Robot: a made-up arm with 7 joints.
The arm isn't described. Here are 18 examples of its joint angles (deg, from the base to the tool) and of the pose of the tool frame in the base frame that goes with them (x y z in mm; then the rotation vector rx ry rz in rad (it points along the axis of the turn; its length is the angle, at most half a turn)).
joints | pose
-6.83 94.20 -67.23 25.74 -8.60 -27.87 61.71 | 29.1 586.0 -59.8 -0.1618 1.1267 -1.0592
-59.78 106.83 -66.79 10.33 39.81 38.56 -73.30 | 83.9 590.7 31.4 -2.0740 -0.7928 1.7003
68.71 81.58 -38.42 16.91 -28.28 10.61 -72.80 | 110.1 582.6 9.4 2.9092 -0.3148 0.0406
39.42 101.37 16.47 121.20 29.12 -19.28 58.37 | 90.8 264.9 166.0 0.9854 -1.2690 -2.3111
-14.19 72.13 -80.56 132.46 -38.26 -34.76 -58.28 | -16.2 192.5 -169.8 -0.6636 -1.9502 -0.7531
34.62 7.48 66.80 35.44 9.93 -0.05 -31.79 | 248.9 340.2 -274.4 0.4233 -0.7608 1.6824
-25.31 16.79 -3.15 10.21 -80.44 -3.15 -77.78 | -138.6 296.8 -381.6 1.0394 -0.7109 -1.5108
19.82 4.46 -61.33 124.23 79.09 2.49 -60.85 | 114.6 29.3 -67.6 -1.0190 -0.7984 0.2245
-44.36 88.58 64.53 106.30 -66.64 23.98 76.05 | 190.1 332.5 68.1 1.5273 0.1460 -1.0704
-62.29 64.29 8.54 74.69 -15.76 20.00 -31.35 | 16.6 431.3 -221.8 1.2754 -0.2373 -1.1772
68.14 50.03 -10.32 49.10 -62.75 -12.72 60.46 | 289.2 427.5 55.4 0.9750 -0.4958 -1.2034
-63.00 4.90 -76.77 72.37 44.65 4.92 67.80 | -238.8 2.7 -174.0 -2.2979 0.4135 0.3634
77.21 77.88 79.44 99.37 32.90 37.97 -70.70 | -153.3 392.8 74.5 -0.2483 1.2708 -2.1130
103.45 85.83 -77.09 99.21 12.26 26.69 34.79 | 201.2 338.3 96.7 0.8693 -1.1142 -1.0184
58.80 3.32 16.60 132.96 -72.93 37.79 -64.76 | 131.2 225.4 96.0 -1.7668 1.1525 -1.9344
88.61 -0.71 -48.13 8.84 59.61 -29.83 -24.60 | 422.5 147.3 11.7 -0.0153 -2.0564 0.5820
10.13 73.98 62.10 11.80 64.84 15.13 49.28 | 34.0 591.8 -74.0 -0.1350 -2.1151 0.9567
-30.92 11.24 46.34 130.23 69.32 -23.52 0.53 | 71.9 307.1 -99.4 -0.0517 -2.3992 0.8121
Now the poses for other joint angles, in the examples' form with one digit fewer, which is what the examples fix.
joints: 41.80 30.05 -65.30 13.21 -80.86 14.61 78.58
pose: 272 349 -274 0.513 1.303 -1.341
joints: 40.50 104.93 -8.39 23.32 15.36 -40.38 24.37
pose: 3 574 125 1.571 -1.194 -0.552
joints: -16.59 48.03 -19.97 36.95 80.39 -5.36 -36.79
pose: 34 432 -311 0.962 -0.382 0.869
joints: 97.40 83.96 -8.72 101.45 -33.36 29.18 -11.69
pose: 22 341 212 -2.555 1.544 -0.648
